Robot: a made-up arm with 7 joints.
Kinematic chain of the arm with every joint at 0, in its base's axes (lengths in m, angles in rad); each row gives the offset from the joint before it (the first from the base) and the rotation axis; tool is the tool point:
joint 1: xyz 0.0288 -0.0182 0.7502 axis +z
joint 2: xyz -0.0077 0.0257 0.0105 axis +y
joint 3: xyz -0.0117 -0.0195 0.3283 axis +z
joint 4: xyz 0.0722 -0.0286 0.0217 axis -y
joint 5: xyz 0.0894 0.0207 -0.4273 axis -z
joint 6: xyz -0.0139 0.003 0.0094 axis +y
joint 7: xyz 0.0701 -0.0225 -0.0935 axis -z
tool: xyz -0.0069 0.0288 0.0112
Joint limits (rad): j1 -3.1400..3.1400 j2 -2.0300..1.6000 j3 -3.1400..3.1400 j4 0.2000..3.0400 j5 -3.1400..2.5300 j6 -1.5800..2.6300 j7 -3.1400..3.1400
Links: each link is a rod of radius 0.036 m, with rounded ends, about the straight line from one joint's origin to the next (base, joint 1, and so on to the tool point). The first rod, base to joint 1, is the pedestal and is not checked.
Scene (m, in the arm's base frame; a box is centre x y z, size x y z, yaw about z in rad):
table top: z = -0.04
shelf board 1: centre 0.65 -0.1 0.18 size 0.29 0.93 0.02 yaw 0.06
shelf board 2: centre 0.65 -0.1 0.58 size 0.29 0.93 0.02 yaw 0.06
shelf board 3: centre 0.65 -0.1 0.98 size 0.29 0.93 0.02 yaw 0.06
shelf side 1: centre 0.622 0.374 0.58 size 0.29 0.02 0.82 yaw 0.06
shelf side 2: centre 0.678 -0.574 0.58 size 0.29 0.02 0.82 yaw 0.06
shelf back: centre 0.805 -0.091 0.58 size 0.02 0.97 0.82 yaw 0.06
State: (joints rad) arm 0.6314 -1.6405 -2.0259 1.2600 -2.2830 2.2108 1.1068
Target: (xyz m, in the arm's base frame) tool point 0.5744 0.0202 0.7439
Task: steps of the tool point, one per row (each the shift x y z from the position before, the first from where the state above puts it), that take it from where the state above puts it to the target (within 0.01 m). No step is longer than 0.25 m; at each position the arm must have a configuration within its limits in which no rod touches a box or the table.
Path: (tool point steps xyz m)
1: 0.1635 -0.0115 0.0802
2: 0.1176 0.0209 0.0966
3: 0.0648 0.0345 0.0962
4: 0.1593 0.1487 0.0475
5: 0.0841 0.2029 0.0300
6: -0.0066 0.2129 0.0103

